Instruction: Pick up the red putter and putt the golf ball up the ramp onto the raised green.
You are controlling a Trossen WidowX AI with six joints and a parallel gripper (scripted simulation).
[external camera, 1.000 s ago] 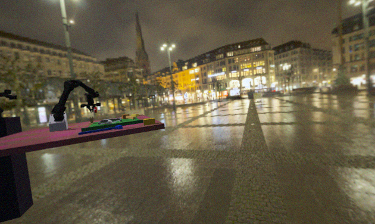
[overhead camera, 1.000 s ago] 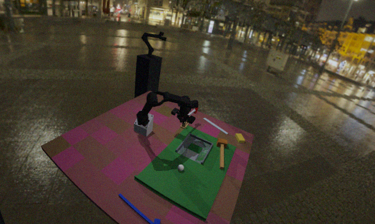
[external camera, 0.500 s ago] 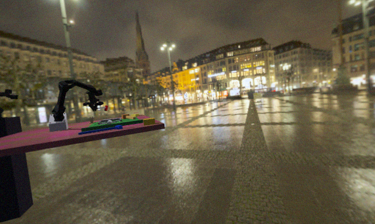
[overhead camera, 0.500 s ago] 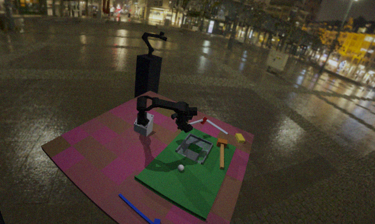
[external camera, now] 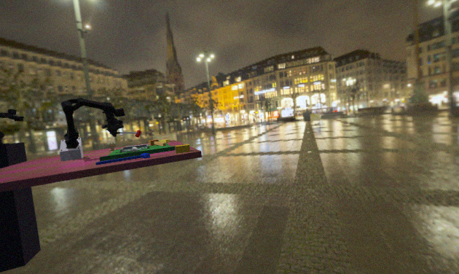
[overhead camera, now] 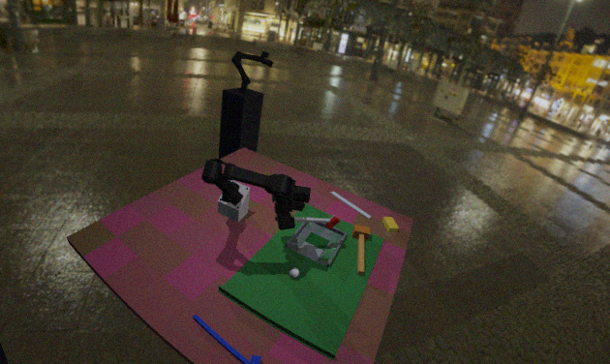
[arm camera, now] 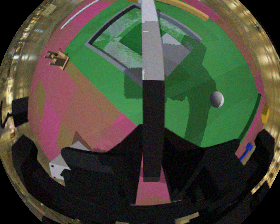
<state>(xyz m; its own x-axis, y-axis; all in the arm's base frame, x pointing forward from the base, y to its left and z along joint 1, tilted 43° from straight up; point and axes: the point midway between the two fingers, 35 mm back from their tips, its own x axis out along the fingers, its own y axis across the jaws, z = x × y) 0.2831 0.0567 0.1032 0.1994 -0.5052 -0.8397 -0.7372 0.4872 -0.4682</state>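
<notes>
Now: gripper tip 80 mm short of the red putter, 90 mm to the right of it and 20 mm below it. The rest, counted from my gripper tip: white golf ball (140 mm ahead, 100 mm to the right, 120 mm below); green mat (180 mm ahead, 30 mm to the left, 140 mm below); wooden stand (110 mm behind, 370 mm to the left, 110 mm below).
</notes>
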